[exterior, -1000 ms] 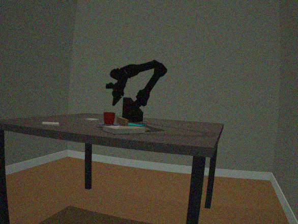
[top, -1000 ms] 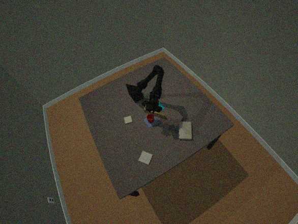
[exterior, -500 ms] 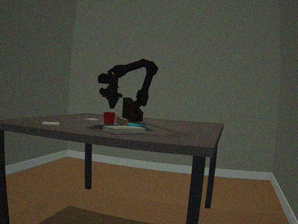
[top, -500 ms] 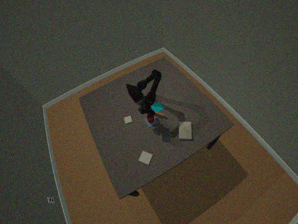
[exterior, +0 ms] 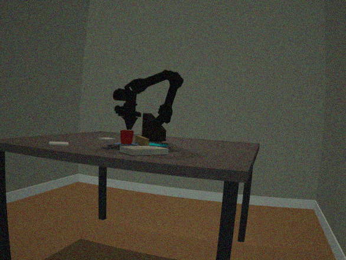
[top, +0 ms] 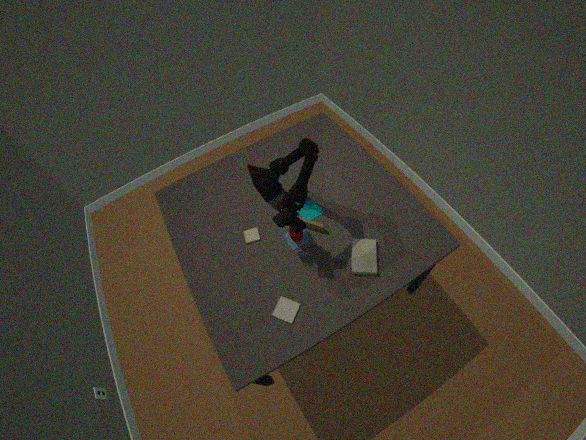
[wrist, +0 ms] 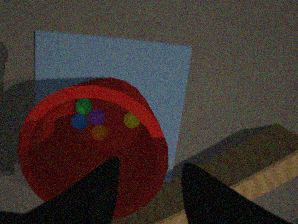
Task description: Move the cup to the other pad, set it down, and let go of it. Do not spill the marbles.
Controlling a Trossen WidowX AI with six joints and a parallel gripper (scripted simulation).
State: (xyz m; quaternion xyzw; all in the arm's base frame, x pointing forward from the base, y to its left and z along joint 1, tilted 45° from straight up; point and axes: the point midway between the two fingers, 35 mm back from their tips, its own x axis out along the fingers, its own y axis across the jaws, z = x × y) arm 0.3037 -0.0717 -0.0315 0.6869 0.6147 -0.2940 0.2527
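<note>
Now: the red cup 30 mm ahead of my gripper tip and 40 mm below it. The rest, counted from my gripper tip: teal pad (60 mm behind, 150 mm to the left, 90 mm below); tan wooden block (10 mm behind, 70 mm to the left, 70 mm below); blue pad (30 mm ahead, 90 mm below).
</note>
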